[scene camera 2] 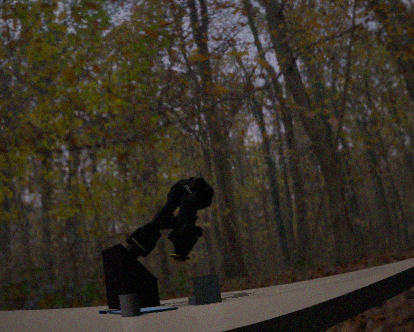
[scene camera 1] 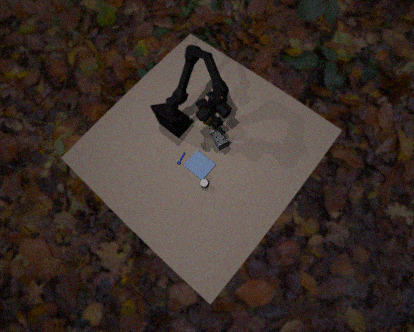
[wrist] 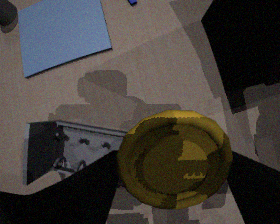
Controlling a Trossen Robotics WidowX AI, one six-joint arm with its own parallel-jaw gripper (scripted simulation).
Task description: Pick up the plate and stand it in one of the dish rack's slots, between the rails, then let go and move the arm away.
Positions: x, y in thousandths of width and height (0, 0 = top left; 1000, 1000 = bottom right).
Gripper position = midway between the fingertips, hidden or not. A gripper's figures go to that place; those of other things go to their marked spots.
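My gripper (scene camera 2: 434, 785) is 1.14 m from the lens. As for the dish rack (scene camera 2: 499, 869), I find it 1.00 m from the lens.
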